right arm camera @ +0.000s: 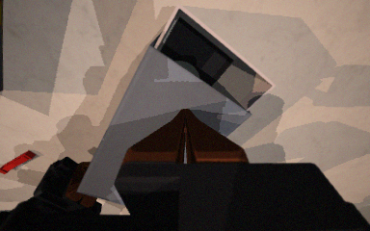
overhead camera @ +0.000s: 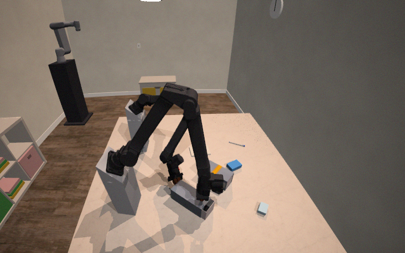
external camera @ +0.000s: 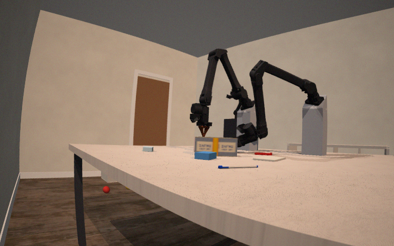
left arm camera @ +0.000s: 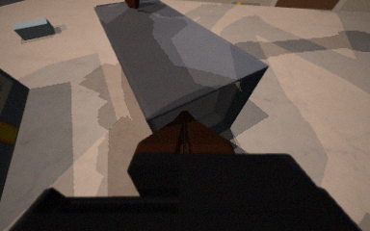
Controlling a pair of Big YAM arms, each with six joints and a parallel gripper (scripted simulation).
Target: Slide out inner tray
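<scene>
Right now my left hand is 90 mm to the left of the slide box and 70 mm short of it. The rest, counted from my left hand: white pad (420 mm to the left, 180 mm ahead, 50 mm below); red marker (260 mm to the left, 40 mm below, 20 mm behind); light blue block (520 mm ahead, 190 mm to the right, 40 mm below).
The slide box is 60 mm below my right hand, 50 mm to the left of it and 50 mm behind it. Round my right hand: white pad (550 mm to the left, 100 mm below, 60 mm ahead); red marker (390 mm to the left, 140 mm behind, 100 mm below); light blue block (400 mm ahead, 100 mm below, 50 mm to the right).
</scene>
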